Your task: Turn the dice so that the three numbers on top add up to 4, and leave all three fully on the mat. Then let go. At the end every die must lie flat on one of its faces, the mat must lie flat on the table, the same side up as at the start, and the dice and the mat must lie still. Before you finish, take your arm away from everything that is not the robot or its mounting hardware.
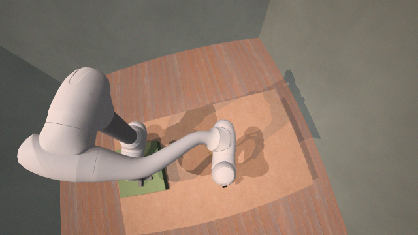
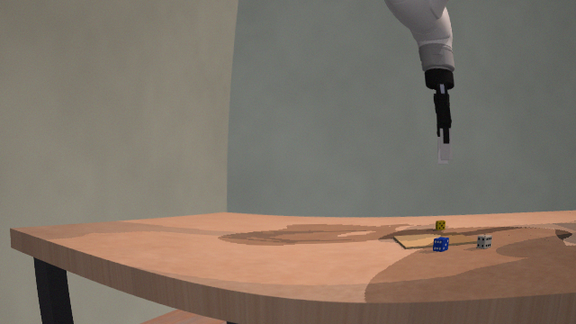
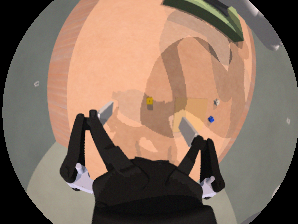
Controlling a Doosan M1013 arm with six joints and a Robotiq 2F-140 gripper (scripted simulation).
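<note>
Now: the yellow die 1 cm to the left of my hand and 15 cm below it. From my hand the other things lie so: tan mat (1 cm ahead, 18 cm to the left, 16 cm below); blue die (1 cm behind, 28 cm to the left, 15 cm below); white die (9 cm behind, 27 cm to the left, 15 cm below).
</note>
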